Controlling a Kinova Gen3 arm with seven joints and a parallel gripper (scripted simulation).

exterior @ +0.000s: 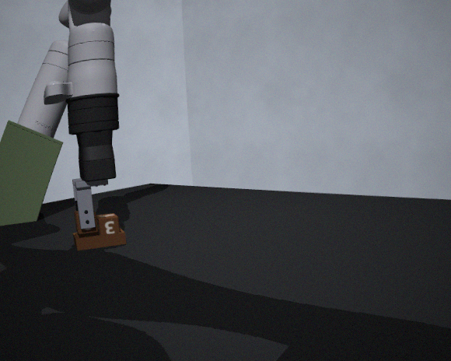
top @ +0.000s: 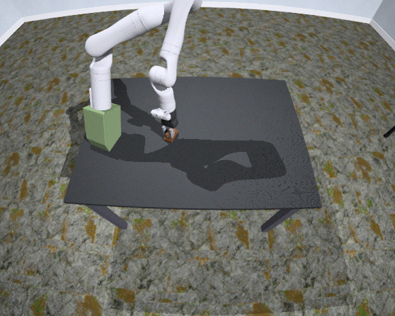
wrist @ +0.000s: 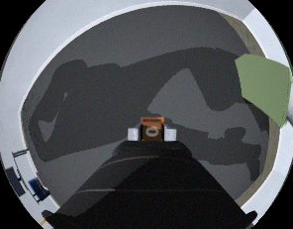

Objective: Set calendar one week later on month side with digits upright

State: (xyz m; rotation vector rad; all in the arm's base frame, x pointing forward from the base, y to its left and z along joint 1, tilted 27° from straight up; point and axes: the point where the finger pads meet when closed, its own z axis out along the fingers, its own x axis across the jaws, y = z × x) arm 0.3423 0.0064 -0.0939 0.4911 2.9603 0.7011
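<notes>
Now: hand 2 cm to the right of the brown calendar tray and 4 cm above it. From my hand the other things lie so: cube 1 cm ahead, 3 cm to the left, 2 cm below.
</notes>
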